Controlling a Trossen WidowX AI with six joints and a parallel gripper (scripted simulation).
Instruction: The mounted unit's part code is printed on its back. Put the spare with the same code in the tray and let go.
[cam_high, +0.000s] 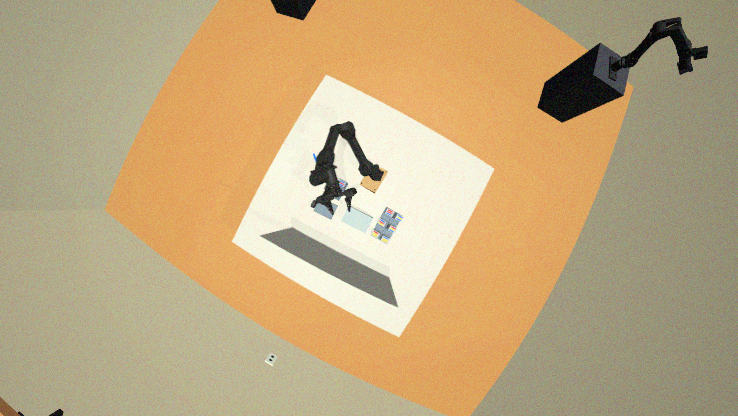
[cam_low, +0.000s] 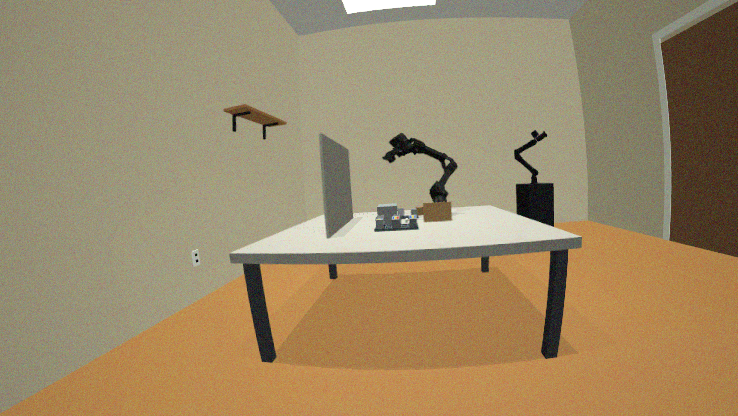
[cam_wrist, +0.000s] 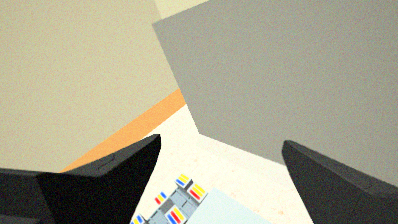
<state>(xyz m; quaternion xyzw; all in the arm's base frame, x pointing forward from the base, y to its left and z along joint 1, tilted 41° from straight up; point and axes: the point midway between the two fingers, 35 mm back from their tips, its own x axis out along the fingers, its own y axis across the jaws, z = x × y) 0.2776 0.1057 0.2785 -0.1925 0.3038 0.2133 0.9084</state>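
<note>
My gripper tip is now 33 cm above the grey spare block, 27 cm to the right of it and 6 cm short of it. Round my gripper tip: pale blue-grey tray 37 cm below, 14 cm to the right, 4 cm ahead; then brown box 34 cm below, 24 cm to the right, 20 cm behind; then tall grey panel 26 cm ahead, 14 cm below, 6 cm to the left.
</note>
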